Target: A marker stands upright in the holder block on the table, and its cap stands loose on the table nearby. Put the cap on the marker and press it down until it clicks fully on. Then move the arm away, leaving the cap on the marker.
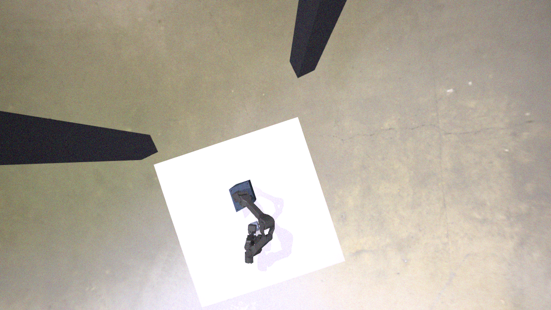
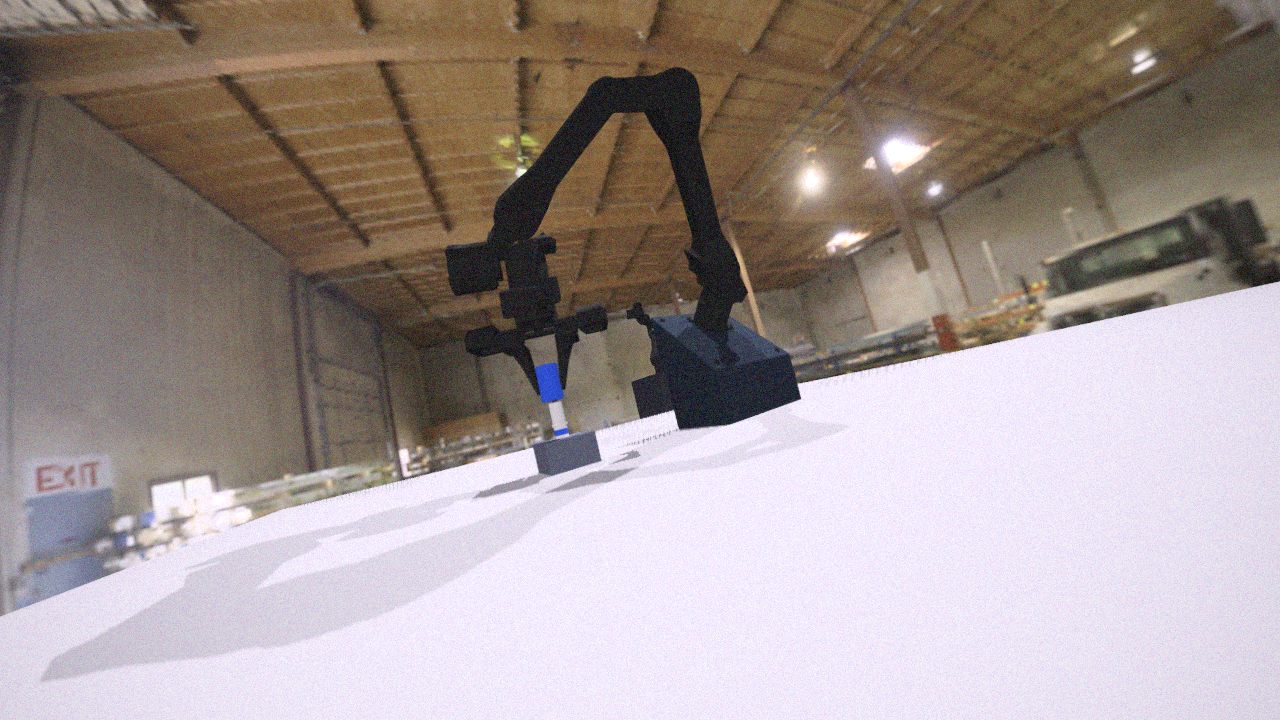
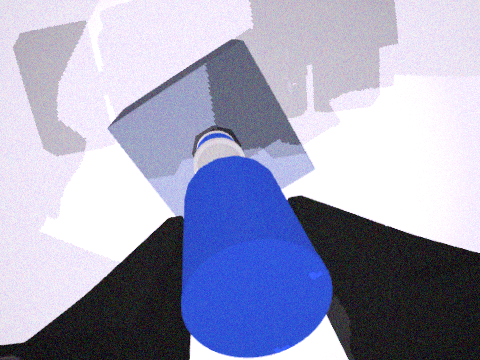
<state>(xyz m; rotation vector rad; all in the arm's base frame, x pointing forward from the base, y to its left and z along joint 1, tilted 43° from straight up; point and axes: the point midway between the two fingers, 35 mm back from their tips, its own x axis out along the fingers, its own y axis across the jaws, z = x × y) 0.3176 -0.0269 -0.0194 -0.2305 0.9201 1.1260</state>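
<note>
The grey holder block lies 80 mm below my gripper tip. The rest, counted from my gripper tip: blue cap: 10 mm above.
</note>
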